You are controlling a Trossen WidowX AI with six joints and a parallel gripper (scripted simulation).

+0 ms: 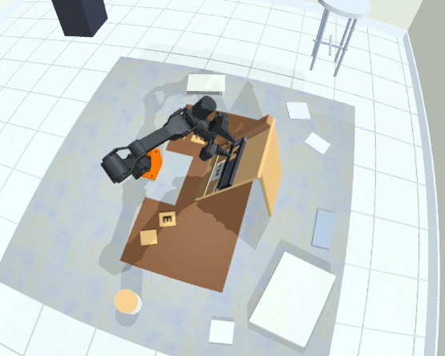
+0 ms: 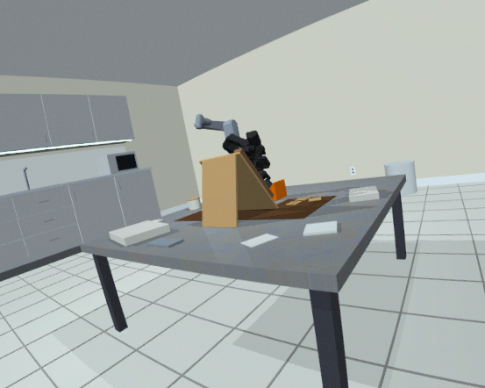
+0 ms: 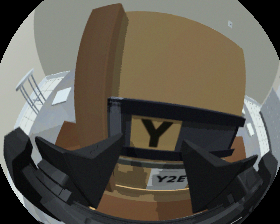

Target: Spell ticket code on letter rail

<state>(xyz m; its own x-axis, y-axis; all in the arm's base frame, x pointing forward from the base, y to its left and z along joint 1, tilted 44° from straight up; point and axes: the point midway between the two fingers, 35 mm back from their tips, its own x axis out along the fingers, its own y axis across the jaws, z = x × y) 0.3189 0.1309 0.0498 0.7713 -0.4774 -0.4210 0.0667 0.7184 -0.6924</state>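
The white ticket lies 9 cm below my gripper tip, 5 cm to the right of it and 4 cm behind it. Round my gripper tip: grey card 40 cm ahead, 17 cm below, 16 cm to the right; white box 44 cm to the right, 32 cm ahead, 16 cm below; brown mat 18 cm below, 14 cm behind, 7 cm to the right.
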